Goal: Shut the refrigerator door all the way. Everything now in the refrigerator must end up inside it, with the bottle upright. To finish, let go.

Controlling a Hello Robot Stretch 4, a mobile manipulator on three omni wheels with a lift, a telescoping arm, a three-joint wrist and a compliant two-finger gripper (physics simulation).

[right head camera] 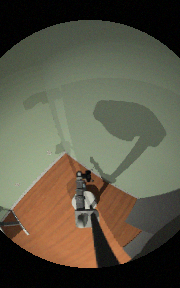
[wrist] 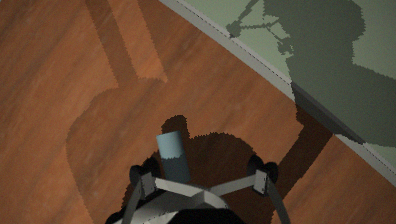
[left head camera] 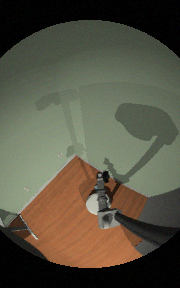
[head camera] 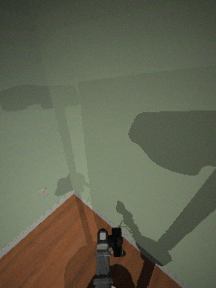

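Where they show: gripper, fingertip midpoint: [wrist: 203, 169]; robot's base, origin of the base link: [right head camera: 84, 201] [left head camera: 97, 202].
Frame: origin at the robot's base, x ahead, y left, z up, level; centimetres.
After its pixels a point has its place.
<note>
My gripper [wrist: 203, 169] {x 32.2, y -8.7, z 38.8 cm} points down over the wooden floor in the wrist view, its two black fingertips wide apart. It is open with nothing held between them. A small blue cylinder [wrist: 171, 146] {x 31.1, y -0.3, z 4.1 cm} shows below and between the fingers, nearer the left one. Its lower part is in shadow and partly behind the gripper. I cannot tell whether it is the bottle or whether it lies or stands. I cannot make out the refrigerator, its door or its contents in these views.
A brown wooden floor [head camera: 45, 240] {x 54.7, y 61.1, z -2.8 cm} [left head camera: 55, 210] {x -19.5, y 80.9, z -2.8 cm} [right head camera: 47, 200] {x -4.7, y 73.8, z -2.8 cm} [wrist: 60, 60] {x 59.2, y 36.5, z -2.8 cm} meets green walls [head camera: 150, 90] {x 58.9, y -19.5, z 144.5 cm} at a corner ahead, along a pale baseboard [wrist: 235, 47] {x 57.6, y -19.0, z 3.2 cm}. A white base [left head camera: 95, 204] {x -1.5, y 4.6, z 18.7 cm} lies under the arm. A thin metal frame [left head camera: 30, 230] is at lower left. Dark grey surfaces are at right.
</note>
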